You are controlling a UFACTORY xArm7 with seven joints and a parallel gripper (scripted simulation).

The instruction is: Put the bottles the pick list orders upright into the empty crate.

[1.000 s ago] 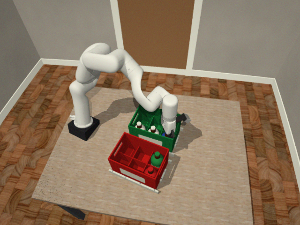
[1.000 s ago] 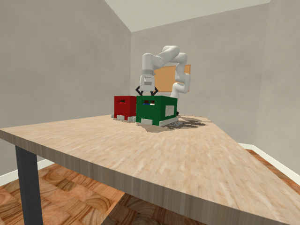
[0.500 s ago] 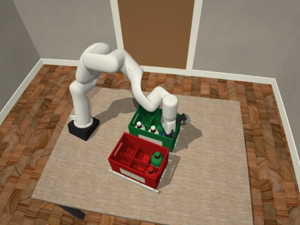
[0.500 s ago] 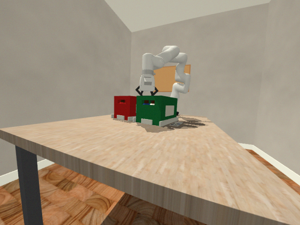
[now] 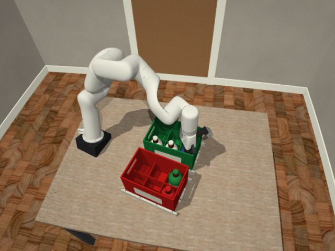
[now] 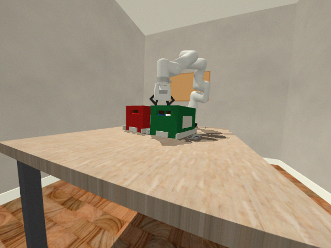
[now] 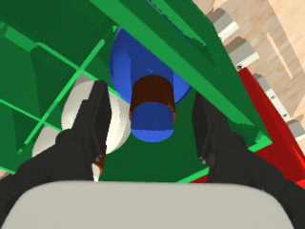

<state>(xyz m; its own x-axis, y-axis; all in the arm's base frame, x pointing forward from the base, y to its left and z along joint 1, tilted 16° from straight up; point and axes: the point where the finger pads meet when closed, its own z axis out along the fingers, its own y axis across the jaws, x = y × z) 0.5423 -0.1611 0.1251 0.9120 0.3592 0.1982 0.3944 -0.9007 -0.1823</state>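
Now: the blue-labelled bottle 7 cm below my hand. The rest, counted from my hand: white-labelled bottle: 9 cm behind, 7 cm below, 2 cm to the left; green crate: 7 cm to the left, 7 cm below, 7 cm behind; green-labelled bottle: 14 cm to the right, 7 cm below, 6 cm behind.
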